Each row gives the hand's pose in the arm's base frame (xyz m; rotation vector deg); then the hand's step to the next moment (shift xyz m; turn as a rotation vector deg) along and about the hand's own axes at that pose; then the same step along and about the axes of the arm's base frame.
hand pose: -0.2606 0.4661 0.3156 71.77 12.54 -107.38
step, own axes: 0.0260 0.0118 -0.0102 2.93 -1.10 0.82
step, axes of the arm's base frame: 0.0118 -0.0160 -0.0229 -1.76 -1.38 -2.34
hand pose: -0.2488 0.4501 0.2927 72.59 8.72 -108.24
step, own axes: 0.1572 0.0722 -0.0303 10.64 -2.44 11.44
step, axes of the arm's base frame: 0.0492 -0.1202 -0.1183 -11.30 -10.34 -3.91
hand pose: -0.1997 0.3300 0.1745 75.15 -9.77 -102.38
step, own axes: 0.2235 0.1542 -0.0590 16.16 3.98 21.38
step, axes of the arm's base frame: 0.1252 -0.2293 -0.0946 -16.11 -21.78 0.15
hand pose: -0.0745 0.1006 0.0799 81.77 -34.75 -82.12
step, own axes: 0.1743 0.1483 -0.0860 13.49 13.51 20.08
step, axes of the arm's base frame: 0.1545 -0.1861 0.0358 -12.62 -22.79 9.44
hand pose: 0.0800 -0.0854 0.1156 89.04 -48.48 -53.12
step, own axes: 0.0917 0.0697 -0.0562 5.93 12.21 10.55
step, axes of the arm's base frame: 0.0878 -0.0685 0.0634 -7.36 -11.76 10.14
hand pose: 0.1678 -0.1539 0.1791 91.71 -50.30 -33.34
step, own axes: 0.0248 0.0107 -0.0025 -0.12 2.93 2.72
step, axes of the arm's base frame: 0.0143 -0.0189 0.0132 -2.83 -1.70 2.25
